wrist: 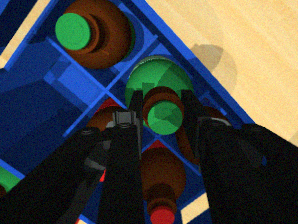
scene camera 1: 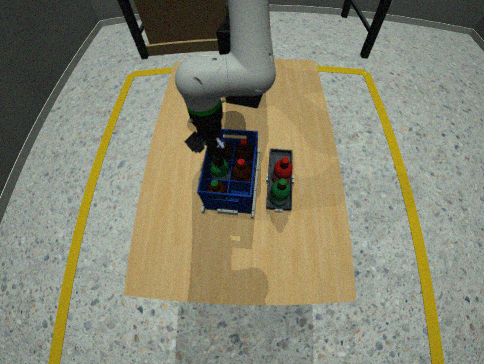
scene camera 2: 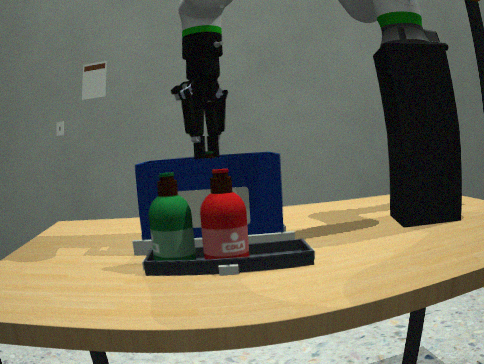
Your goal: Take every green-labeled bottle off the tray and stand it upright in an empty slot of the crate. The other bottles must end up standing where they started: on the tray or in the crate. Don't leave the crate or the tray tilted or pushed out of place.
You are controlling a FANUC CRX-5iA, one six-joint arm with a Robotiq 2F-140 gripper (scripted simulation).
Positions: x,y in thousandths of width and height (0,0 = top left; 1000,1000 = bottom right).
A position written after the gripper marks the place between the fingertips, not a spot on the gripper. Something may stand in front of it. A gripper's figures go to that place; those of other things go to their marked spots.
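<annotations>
Lens distances: the gripper (scene camera 2: 429,457) at 0.97 m from the lens, a blue crate (scene camera 2: 528,490) at 0.84 m from the lens, a tray (scene camera 2: 606,691) at 0.80 m from the lens. A green-labeled bottle (scene camera 2: 352,598) is 0.71 m from the lens, and a red cola bottle (scene camera 2: 462,589) is 0.70 m from the lens. The marked spots on the blue crate and the red cola bottle are 0.16 m apart.
</annotations>
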